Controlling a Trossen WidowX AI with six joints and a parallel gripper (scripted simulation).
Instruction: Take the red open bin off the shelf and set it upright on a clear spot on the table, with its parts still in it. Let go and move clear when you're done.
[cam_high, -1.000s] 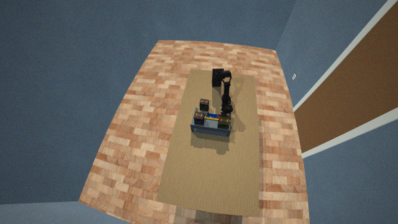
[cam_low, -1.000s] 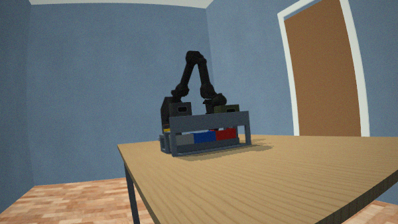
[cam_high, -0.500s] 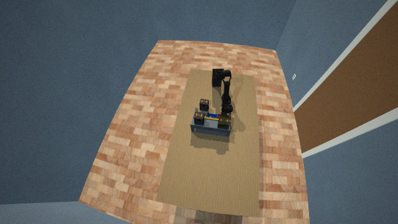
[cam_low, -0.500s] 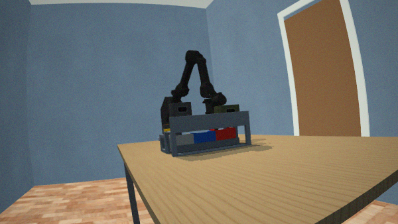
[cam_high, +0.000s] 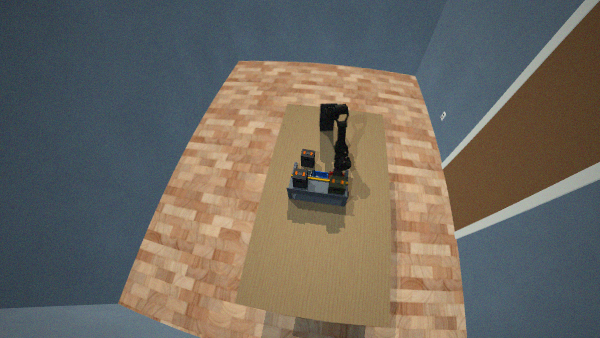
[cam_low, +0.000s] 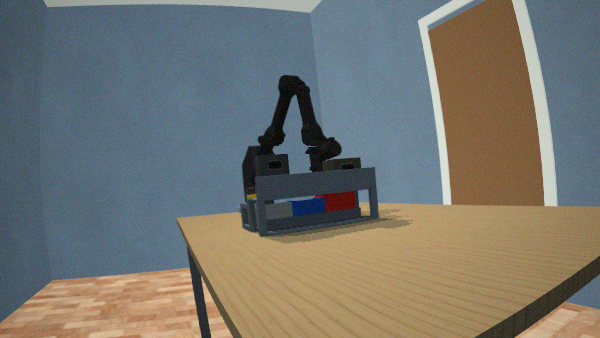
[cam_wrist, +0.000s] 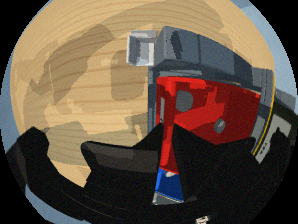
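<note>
My gripper is now 70 mm short of the red bin, 10 mm to the right of it and 20 mm above it. Round my hand: blue bin (90 mm ahead, 100 mm to the right, 40 mm below); grey bin (110 mm ahead, 210 mm to the right, 40 mm below).
</note>
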